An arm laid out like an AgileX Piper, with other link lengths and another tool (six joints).
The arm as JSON. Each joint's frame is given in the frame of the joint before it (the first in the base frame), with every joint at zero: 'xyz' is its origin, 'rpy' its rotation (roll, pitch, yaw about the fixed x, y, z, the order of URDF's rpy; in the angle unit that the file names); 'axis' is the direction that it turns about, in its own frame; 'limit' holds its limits. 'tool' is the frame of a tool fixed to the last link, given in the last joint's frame.
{
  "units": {
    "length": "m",
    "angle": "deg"
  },
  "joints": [
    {
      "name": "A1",
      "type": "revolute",
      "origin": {
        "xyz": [
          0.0,
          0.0,
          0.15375
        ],
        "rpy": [
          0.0,
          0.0,
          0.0
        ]
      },
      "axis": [
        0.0,
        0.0,
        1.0
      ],
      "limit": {
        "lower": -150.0,
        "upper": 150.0
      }
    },
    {
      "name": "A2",
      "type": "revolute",
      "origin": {
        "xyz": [
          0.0,
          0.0,
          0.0
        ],
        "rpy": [
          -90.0,
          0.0,
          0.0
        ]
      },
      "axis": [
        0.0,
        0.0,
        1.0
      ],
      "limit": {
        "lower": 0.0,
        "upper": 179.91
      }
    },
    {
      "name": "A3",
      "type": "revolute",
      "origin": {
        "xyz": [
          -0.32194,
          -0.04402,
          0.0
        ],
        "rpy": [
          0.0,
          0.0,
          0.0
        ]
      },
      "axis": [
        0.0,
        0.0,
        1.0
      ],
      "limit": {
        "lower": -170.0,
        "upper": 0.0
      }
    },
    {
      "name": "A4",
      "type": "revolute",
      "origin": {
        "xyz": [
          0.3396,
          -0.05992,
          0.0
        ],
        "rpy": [
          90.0,
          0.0,
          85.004
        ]
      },
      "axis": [
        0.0,
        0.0,
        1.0
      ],
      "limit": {
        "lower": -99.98,
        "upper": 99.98
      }
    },
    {
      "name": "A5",
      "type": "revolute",
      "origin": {
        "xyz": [
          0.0,
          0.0,
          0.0
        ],
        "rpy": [
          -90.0,
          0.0,
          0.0
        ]
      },
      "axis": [
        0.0,
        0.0,
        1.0
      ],
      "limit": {
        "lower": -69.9,
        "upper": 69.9
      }
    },
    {
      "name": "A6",
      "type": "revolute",
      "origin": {
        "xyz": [
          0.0,
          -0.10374,
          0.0
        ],
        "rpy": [
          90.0,
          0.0,
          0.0
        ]
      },
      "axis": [
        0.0,
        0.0,
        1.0
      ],
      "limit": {
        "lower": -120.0,
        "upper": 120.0
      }
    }
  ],
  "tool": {
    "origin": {
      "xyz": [
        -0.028,
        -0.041,
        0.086
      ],
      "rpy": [
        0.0,
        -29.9,
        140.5
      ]
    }
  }
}
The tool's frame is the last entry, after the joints.
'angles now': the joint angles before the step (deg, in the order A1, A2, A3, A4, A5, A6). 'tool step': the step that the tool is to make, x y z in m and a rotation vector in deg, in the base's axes. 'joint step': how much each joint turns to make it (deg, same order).
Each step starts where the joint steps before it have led.
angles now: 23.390 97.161 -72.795 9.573 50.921 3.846
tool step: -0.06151 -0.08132 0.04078 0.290 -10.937 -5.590
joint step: -5.417 -20.716 18.739 -3.505 -8.453 0.222
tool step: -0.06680 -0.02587 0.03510 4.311 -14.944 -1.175
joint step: -0.001 -20.977 15.695 -0.477 -10.339 0.354
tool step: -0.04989 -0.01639 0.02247 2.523 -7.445 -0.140
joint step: 0.001 -14.922 6.925 -0.097 0.125 0.258
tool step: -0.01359 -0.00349 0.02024 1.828 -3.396 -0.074
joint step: -0.003 -4.528 0.000 0.502 0.725 0.227
